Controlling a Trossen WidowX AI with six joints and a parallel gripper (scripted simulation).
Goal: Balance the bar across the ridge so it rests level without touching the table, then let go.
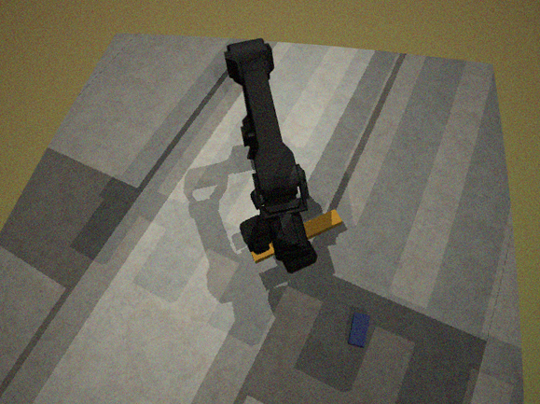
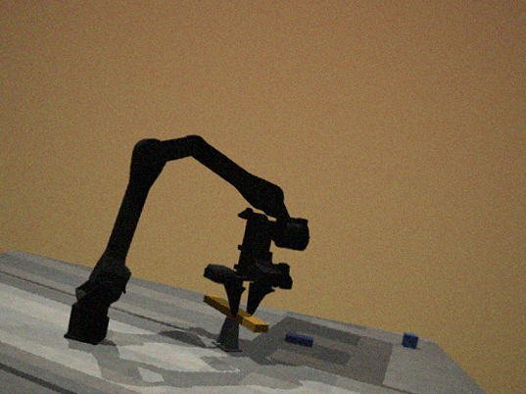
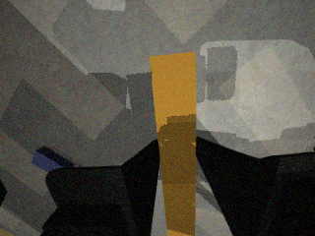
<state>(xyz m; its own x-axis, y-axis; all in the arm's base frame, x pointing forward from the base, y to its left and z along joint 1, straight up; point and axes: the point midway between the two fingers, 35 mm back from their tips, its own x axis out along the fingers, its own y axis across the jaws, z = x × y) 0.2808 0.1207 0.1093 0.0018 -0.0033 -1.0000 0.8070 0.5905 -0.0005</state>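
Right now the yellow bar is 20 mm behind my gripper tip and 20 mm to the left of it. Round my gripper tip: flat blue block 140 mm ahead, 190 mm to the left, 70 mm below; then small blue cube 460 mm ahead, 380 mm to the left, 60 mm below.
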